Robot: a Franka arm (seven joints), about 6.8 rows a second.
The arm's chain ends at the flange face. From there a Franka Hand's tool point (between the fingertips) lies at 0.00 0.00 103.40 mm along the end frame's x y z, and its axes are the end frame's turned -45 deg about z.
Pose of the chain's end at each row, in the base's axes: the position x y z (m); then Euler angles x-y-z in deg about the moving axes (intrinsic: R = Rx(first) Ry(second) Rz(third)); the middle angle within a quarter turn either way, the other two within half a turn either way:
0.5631, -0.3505, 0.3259, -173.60, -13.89, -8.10
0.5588, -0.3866, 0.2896, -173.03, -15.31, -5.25
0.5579, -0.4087, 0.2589, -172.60, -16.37, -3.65
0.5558, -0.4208, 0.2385, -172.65, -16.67, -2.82
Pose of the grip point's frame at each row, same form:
0.5383, -0.3393, 0.2261, -173.60, -13.89, -53.10
0.5315, -0.3745, 0.1906, -173.03, -15.31, -50.25
0.5288, -0.3959, 0.1605, -172.60, -16.37, -48.65
0.5261, -0.4081, 0.1403, -172.65, -16.67, -47.82

